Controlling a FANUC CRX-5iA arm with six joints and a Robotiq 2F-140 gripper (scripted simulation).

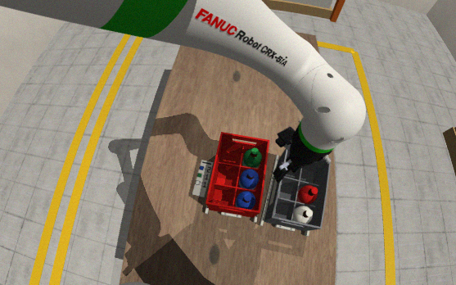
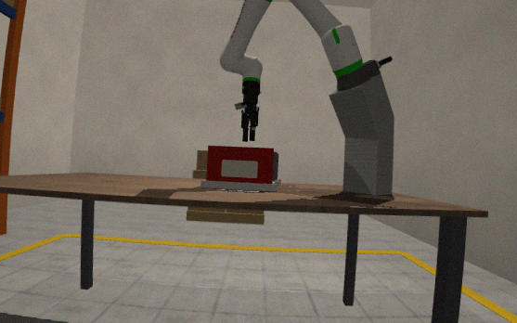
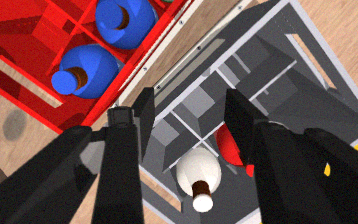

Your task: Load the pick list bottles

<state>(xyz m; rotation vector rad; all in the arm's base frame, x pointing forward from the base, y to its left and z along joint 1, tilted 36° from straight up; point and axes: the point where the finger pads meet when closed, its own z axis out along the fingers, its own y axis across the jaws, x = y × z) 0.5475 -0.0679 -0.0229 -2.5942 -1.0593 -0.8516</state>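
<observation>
The white-label bottle is 170 mm below my hand, 140 mm to the right of it and 80 mm behind it. The rest, counted from my hand: grey crate (170 mm below, 90 mm to the right); then red-label bottle (170 mm below, 140 mm to the right); then blue-label bottle (170 mm below, 100 mm to the left, 20 mm behind).
</observation>
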